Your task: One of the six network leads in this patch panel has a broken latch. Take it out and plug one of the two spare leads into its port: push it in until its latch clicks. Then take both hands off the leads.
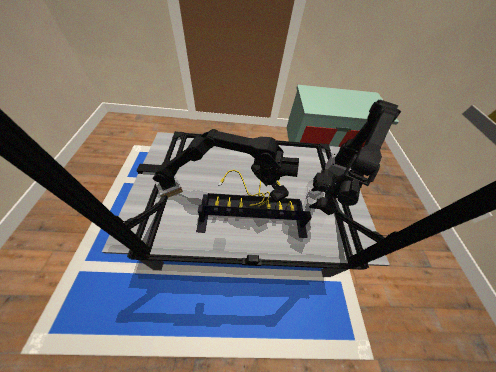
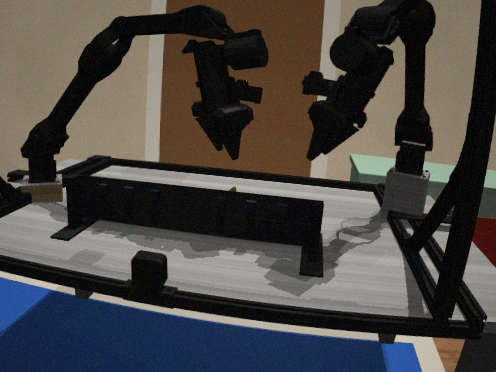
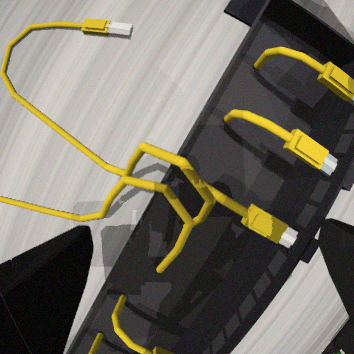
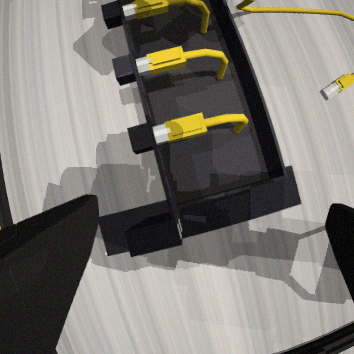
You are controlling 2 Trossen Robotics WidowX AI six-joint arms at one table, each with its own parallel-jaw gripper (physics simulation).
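Frame: origin at the left arm's base, x right, y up, z back, level; centimetres.
Where they show: left gripper, fingertip midpoint: (image 1: 269,189) (image 2: 227,154) (image 3: 209,236); right gripper, fingertip midpoint: (image 1: 311,198) (image 2: 316,156) (image 4: 219,212); left arm's base, link origin: (image 1: 167,183) (image 2: 42,179); right arm's base, link origin: (image 1: 341,161) (image 2: 409,171).
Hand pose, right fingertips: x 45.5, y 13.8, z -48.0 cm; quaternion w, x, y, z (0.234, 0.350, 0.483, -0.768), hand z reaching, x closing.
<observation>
Things, the pixels of their top centre, and the offset from my right fingertips. "spot": a spot on its surface instead.
- black patch panel, top centre: (image 3: 218,320) (image 2: 192,183) (image 1: 255,204) dz +18.6, dx -12.0, dy -7.3 cm
- right-end lead, top centre: (image 4: 169,128) dz +4.9, dx -2.1, dy -8.7 cm
- spare lead's plug, top centre: (image 3: 104,24) (image 4: 341,83) dz -3.5, dx -20.0, dy -16.9 cm
- spare's plug, surface spot: (image 1: 221,182) spot: dz +23.4, dx -36.1, dy -17.3 cm
- small black block, surface spot: (image 2: 149,270) (image 1: 254,262) spot: dz +30.6, dx +7.2, dy -14.5 cm
The black patch panel (image 1: 260,215) (image 2: 190,210) stands on the table. Yellow leads are seated in it, among them the right-end lead (image 3: 336,81) (image 4: 186,126), the one beside it (image 3: 306,147) (image 4: 167,56) and a third (image 3: 264,223) (image 4: 152,7). I cannot tell which latch is broken. One spare lead's plug (image 3: 96,26) (image 4: 346,81) lies behind the panel's right part; the other spare's plug (image 1: 221,182) lies behind its left part. My left gripper (image 2: 227,154) (image 3: 209,236) is open above the panel. My right gripper (image 2: 318,156) (image 4: 219,212) is open above the panel's right end.
The spare leads' cables (image 3: 60,129) cross behind the panel's middle. A black frame bar (image 1: 200,258) (image 2: 240,309) runs along the front table edge, with a small black block (image 1: 253,259) (image 2: 149,270) on it. A green cabinet (image 1: 335,102) stands beyond the table.
</observation>
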